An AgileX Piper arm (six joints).
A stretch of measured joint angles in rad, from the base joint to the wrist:
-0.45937, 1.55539, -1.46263, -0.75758, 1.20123, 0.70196
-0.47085, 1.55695, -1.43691, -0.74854, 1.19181, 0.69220
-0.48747, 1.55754, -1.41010, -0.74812, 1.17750, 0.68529
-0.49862, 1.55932, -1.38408, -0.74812, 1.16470, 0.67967
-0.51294, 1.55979, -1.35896, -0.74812, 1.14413, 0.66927
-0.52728, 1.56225, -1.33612, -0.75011, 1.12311, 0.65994
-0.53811, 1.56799, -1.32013, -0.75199, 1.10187, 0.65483
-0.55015, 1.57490, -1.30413, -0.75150, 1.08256, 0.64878
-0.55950, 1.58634, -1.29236, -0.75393, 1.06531, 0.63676
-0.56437, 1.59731, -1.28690, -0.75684, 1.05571, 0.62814
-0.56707, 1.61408, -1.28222, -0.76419, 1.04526, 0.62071
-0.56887, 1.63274, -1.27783, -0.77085, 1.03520, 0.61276
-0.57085, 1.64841, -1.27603, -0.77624, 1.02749, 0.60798
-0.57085, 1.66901, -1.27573, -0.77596, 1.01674, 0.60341
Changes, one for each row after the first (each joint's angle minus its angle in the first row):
-0.01148, 0.00156, 0.02572, 0.00904, -0.00942, -0.00976
-0.02810, 0.00215, 0.05253, 0.00946, -0.02373, -0.01667
-0.03925, 0.00393, 0.07855, 0.00946, -0.03653, -0.02229
-0.05357, 0.00440, 0.10367, 0.00946, -0.05710, -0.03269
-0.06791, 0.00686, 0.12651, 0.00747, -0.07812, -0.04202
-0.07874, 0.01260, 0.14250, 0.00559, -0.09936, -0.04713
-0.09078, 0.01951, 0.15850, 0.00608, -0.11867, -0.05318
-0.10013, 0.03095, 0.17027, 0.00365, -0.13592, -0.06520
-0.10500, 0.04192, 0.17573, 0.00074, -0.14552, -0.07382
-0.10770, 0.05869, 0.18041, -0.00661, -0.15597, -0.08125
-0.10950, 0.07735, 0.18480, -0.01327, -0.16603, -0.08920
-0.11148, 0.09302, 0.18660, -0.01866, -0.17374, -0.09398
-0.11148, 0.11362, 0.18690, -0.01838, -0.18449, -0.09855

